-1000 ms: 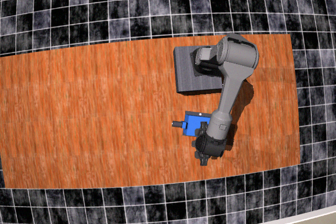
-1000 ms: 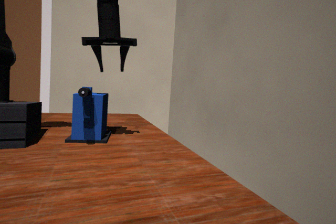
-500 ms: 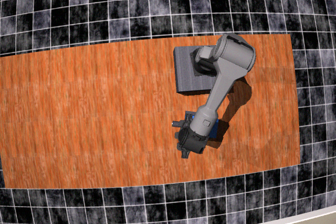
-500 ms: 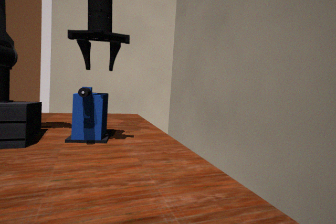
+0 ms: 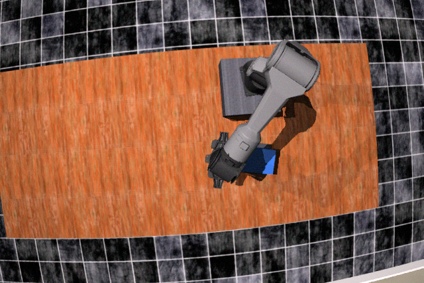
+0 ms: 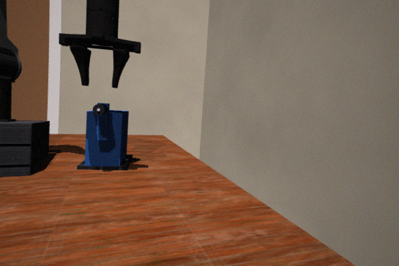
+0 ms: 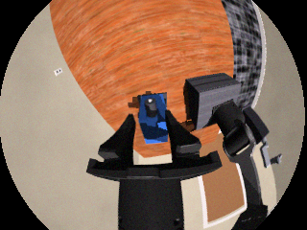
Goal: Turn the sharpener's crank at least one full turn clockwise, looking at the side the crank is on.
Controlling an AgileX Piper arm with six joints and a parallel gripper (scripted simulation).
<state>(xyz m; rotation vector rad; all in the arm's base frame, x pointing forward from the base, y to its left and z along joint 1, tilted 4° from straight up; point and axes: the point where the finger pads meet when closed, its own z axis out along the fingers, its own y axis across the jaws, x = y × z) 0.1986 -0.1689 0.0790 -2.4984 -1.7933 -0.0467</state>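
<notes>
Right now my hand is 20 mm to the right of the black knob and 50 mm above it.
</notes>
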